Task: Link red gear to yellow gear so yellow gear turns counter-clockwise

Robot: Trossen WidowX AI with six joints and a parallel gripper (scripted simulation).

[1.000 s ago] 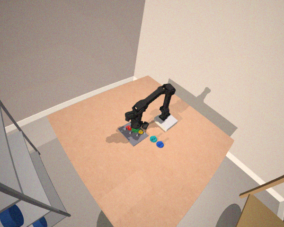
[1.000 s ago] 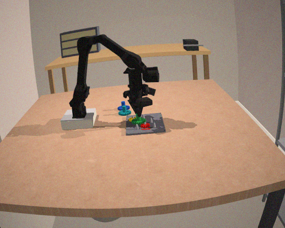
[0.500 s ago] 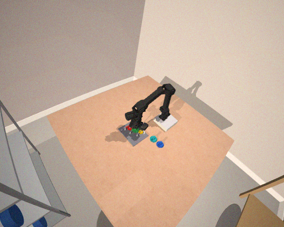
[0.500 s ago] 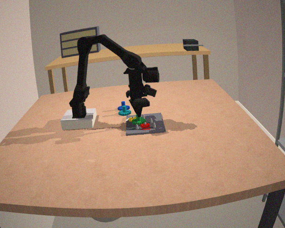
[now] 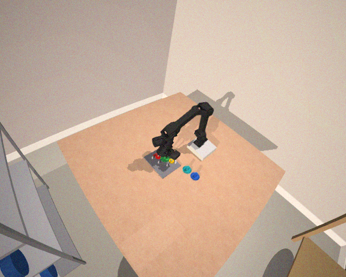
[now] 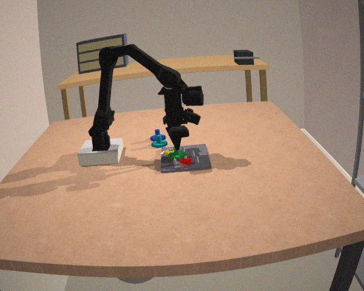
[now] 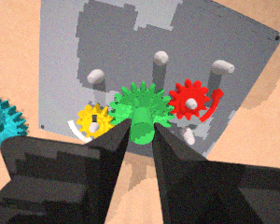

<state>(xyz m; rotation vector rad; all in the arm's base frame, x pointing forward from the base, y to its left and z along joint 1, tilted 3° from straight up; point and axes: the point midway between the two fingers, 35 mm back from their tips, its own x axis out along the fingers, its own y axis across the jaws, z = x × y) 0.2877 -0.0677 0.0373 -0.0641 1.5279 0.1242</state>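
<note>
Now: the green gear 10 mm below my gripper tip. Also, from my gripper tip: red gear 20 mm ahead, 40 mm to the right, 30 mm below; then yellow gear 30 mm behind, 40 mm to the left, 30 mm below; then teal gear 70 mm behind, 160 mm to the left, 30 mm below.
</note>
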